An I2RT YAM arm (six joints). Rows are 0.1 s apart.
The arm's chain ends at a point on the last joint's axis. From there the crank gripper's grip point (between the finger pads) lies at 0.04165 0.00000 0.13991 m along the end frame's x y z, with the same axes.
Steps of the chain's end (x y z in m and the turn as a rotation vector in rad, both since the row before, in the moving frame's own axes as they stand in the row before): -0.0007, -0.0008, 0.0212, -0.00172, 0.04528, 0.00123; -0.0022, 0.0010, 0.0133, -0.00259, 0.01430, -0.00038; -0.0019, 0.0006, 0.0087, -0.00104, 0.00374, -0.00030; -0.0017, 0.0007, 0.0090, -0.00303, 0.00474, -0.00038; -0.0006, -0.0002, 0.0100, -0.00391, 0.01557, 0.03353; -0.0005, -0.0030, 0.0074, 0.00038, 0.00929, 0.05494; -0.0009, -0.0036, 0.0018, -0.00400, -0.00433, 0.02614; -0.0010, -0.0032, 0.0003, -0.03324, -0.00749, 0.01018
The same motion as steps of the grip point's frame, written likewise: 0.0056, -0.0005, 0.0192, -0.00172, 0.04528, 0.00123; -0.0002, 0.0013, 0.0127, -0.00259, 0.01430, -0.00038; -0.0014, 0.0007, 0.0085, -0.00104, 0.00374, -0.00030; -0.0010, 0.0011, 0.0088, -0.00303, 0.00474, -0.00038; 0.0015, 0.0018, 0.0093, -0.00391, 0.01557, 0.03353; 0.0007, -0.0007, 0.0070, 0.00038, 0.00929, 0.05494; -0.0015, -0.0020, 0.0020, -0.00400, -0.00433, 0.02614; -0.0021, 0.0019, 0.0005, -0.03324, -0.00749, 0.01018
